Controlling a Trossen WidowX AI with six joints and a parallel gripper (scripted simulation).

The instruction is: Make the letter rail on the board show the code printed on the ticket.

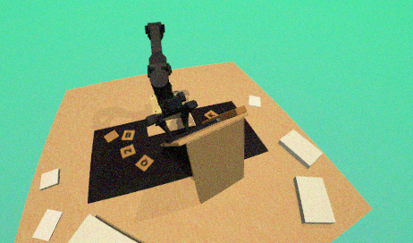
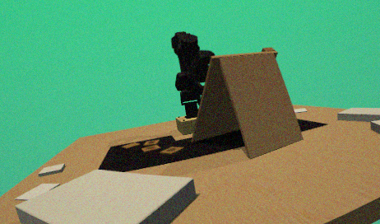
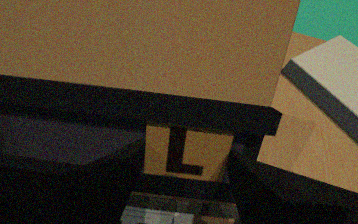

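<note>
Now: gripper tip 70 mm above the white ticket, 60 mm past it and 10 mm to the right of it. The rest, counted from my gripper tip: black mat: 160 mm below, 150 mm behind, 10 mm to the right.
</note>
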